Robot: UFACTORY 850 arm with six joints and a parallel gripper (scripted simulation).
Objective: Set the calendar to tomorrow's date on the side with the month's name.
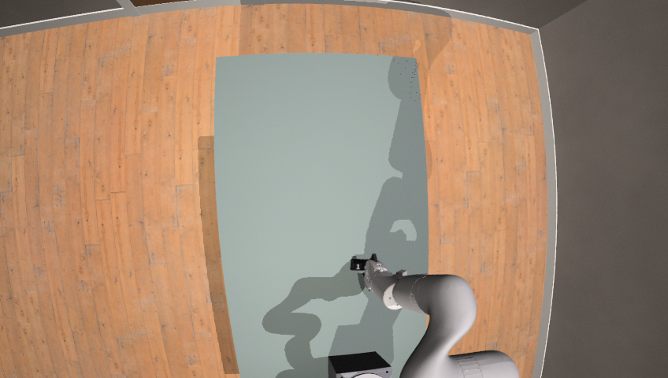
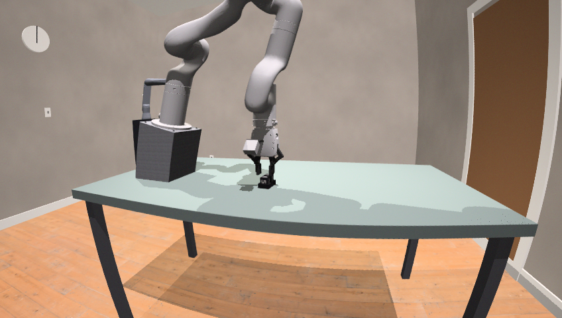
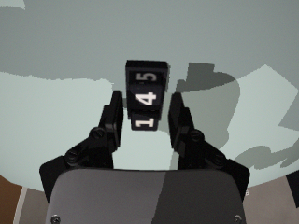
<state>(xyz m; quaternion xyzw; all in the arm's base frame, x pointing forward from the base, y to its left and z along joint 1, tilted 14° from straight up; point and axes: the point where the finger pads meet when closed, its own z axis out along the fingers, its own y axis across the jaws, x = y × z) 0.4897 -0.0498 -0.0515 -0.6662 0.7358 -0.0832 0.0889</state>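
The black cube is 4 cm below my hand. Round my hand: black tray 6 cm below, 2 cm to the left.
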